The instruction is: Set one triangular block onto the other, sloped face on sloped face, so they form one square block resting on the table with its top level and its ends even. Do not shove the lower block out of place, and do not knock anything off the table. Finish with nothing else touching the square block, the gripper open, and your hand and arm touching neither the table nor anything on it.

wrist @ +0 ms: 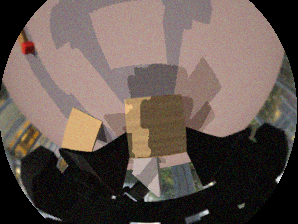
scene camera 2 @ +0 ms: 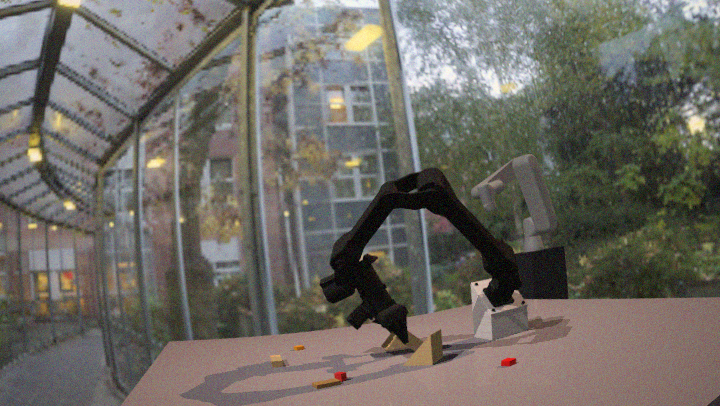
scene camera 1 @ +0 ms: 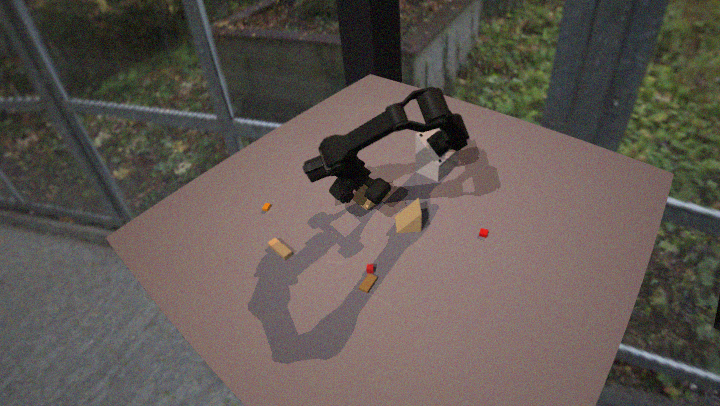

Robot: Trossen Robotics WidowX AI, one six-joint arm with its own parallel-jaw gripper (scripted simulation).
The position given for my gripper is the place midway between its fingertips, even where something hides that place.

Note:
My gripper (scene camera 2: 402, 341) holds a triangular block (wrist: 155, 126). I also see a triangular block (scene camera 2: 430, 352).
My gripper is seen too in the wrist view (wrist: 155, 130) and in scene camera 1 (scene camera 1: 371, 194).

